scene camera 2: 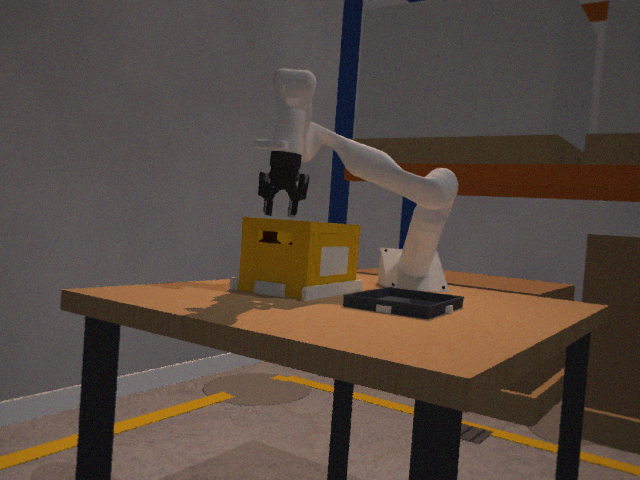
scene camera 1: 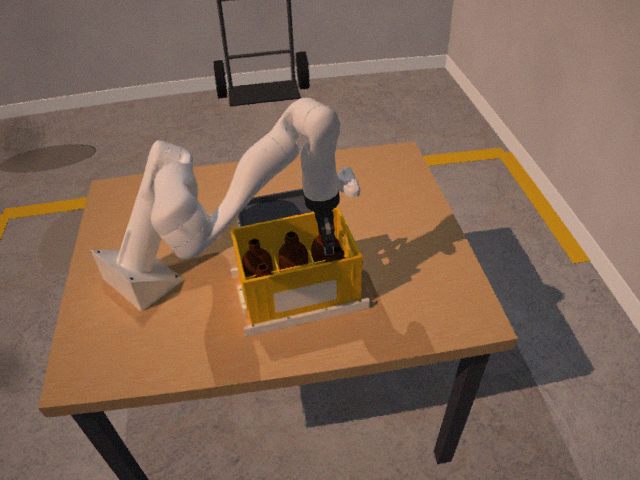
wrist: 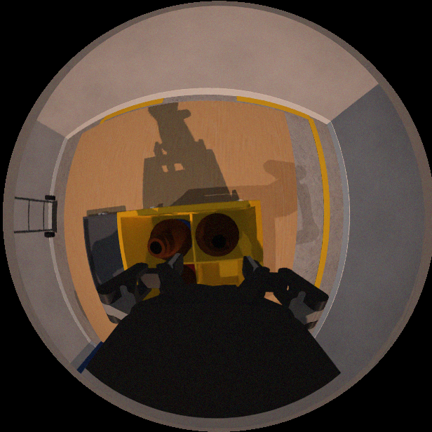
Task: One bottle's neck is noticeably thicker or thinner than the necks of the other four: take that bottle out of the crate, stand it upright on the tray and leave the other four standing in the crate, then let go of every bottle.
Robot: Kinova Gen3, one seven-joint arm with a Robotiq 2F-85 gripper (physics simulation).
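Places are measured from the arm's base along level axes (x down, y left, z ahead), in metres.
Pixels of known places: gripper, fingertip midpoint: (scene camera 2: pixel 279 216) (scene camera 1: pixel 326 242); arm's base, link origin: (scene camera 2: pixel 413 266) (scene camera 1: pixel 134 264).
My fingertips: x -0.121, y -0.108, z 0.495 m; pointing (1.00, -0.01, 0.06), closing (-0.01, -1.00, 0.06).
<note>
Ahead of a thing's pixels: the offset from my fingertips to its top centre. Level surfaces: height alone.
The yellow crate @[dx +0.008, dy +0.020, dz -0.074 m] (scene camera 1: pixel 258 304) (scene camera 2: pixel 276 268) (wrist: pixel 259 220) stands on the table with brown bottles upright in its compartments. In scene camera 1, a back-left bottle @[dx +0.020, dy +0.045, dz -0.170 m] (scene camera 1: pixel 256 259), a back-middle bottle @[dx +0.020, dy +0.060, dz -0.080 m] (scene camera 1: pixel 293 254) and a front-left bottle @[dx +0.020, dy -0.040, dz -0.150 m] (scene camera 1: pixel 262 268) show. In the wrist view, the back-right bottle (wrist: pixel 172 235) and the front-right bottle (wrist: pixel 217 231) stand side by side, a divider between them. The gripper (scene camera 1: pixel 328 252) (scene camera 2: pixel 280 213) (wrist: pixel 212 265) is open and empty, pointing down just above the crate's right part. The dark tray @[dx +0.157, dy +0.310, dz -0.101 m] (scene camera 1: pixel 273 210) (scene camera 2: pixel 361 304) (wrist: pixel 101 245) holds no bottle. Neck differences are hard to judge.
White strips (scene camera 1: pixel 310 317) (scene camera 2: pixel 336 289) border the crate's base on the wooden table @[dx +0.183 m] (scene camera 1: pixel 155 356) (scene camera 2: pixel 289 322). The crate's walls rise around the bottles. The arm's white base (scene camera 1: pixel 139 281) (scene camera 2: pixel 413 276) stands left of the crate in scene camera 1. A hand truck (scene camera 1: pixel 263 93) stands behind the table.
</note>
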